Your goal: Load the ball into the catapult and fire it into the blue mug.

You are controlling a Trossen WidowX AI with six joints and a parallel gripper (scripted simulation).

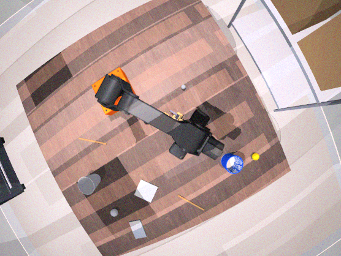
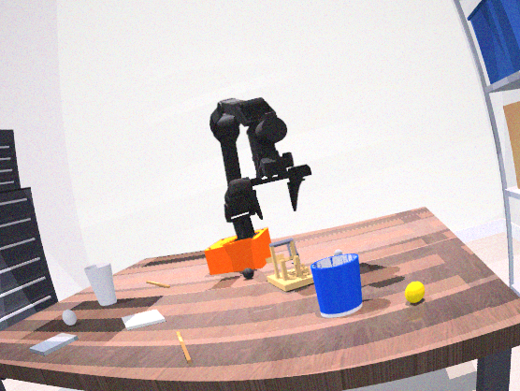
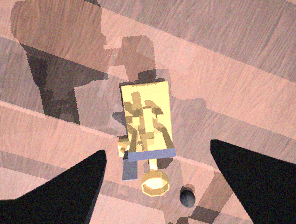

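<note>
The dark ball is 17 cm to the right of my gripper tip, 16 cm below it and 11 cm behind it. The rest, counted from my gripper tip: white flat block 29 cm to the right, 25 cm ahead, 17 cm below; grey ball 23 cm behind, 16 cm below, 6 cm to the left; blue mug 21 cm ahead, 18 cm to the left, 15 cm below.
</note>
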